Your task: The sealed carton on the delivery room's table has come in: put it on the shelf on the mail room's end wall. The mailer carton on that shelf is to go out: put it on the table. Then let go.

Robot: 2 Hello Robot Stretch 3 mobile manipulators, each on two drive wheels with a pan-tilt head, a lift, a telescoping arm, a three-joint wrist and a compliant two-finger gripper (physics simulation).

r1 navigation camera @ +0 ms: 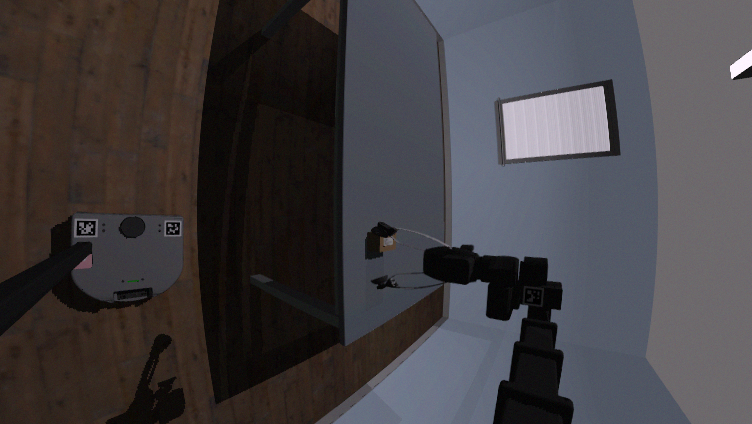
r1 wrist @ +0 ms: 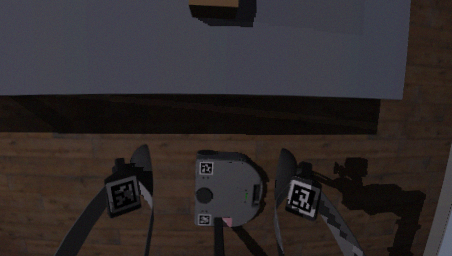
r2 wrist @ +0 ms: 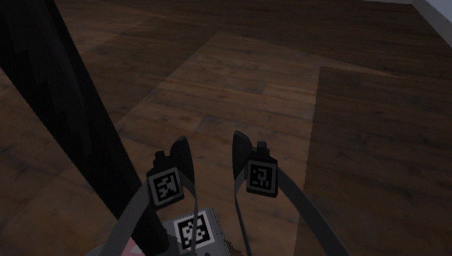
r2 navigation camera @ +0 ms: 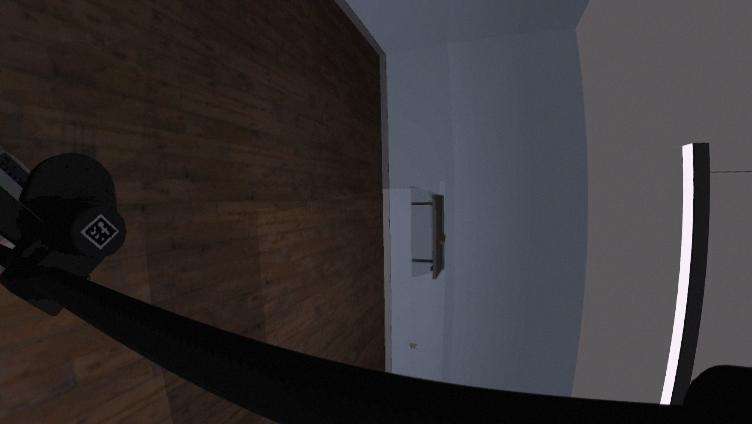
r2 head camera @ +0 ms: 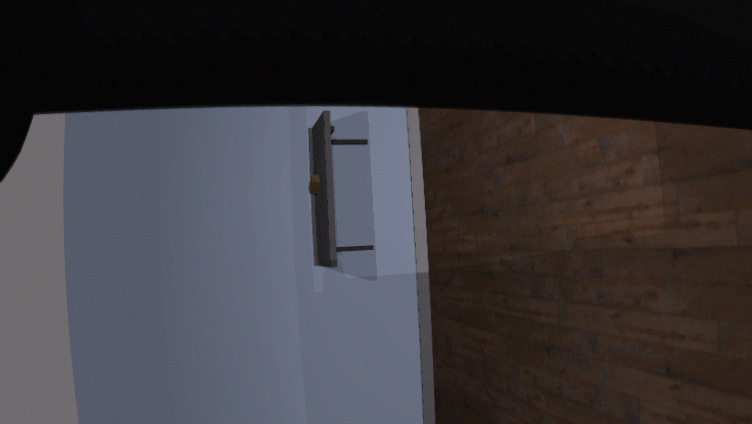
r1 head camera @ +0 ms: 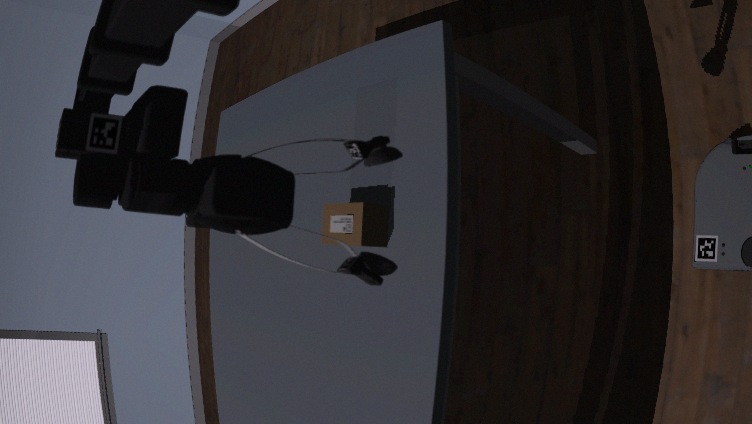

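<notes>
The sealed carton (r1 head camera: 341, 223) (r1 navigation camera: 388, 242) (r1 wrist: 215, 10), brown with a white label, stands on the grey table (r1 head camera: 315, 326) (r1 navigation camera: 392, 131) (r1 wrist: 100, 55). My r1 gripper (r1 head camera: 387, 209) (r1 navigation camera: 382, 256) (r1 wrist: 214, 166) is open and empty, fingers pointing down. In the head view the carton shows between its fingers; in the wrist view it is at the top edge, beyond the fingertips, apart from them. The mailer carton (r2 head camera: 314, 184) (r2 navigation camera: 442, 239), small and orange-brown, stands on the wall shelf (r2 head camera: 325, 226) (r2 navigation camera: 438, 215). My r2 gripper (r2 wrist: 212, 154) is open and empty, far from that shelf.
The r1 base (r1 navigation camera: 129, 252) (r1 wrist: 227, 190) stands in front of the table's long edge. A table leg (r1 head camera: 526, 107) (r1 navigation camera: 294, 297) stands under one end. A window (r1 navigation camera: 555, 123) is in the wall behind. The r2 mast (r2 navigation camera: 210, 347) (r2 wrist: 75, 105) crosses its views. Two brackets support the shelf.
</notes>
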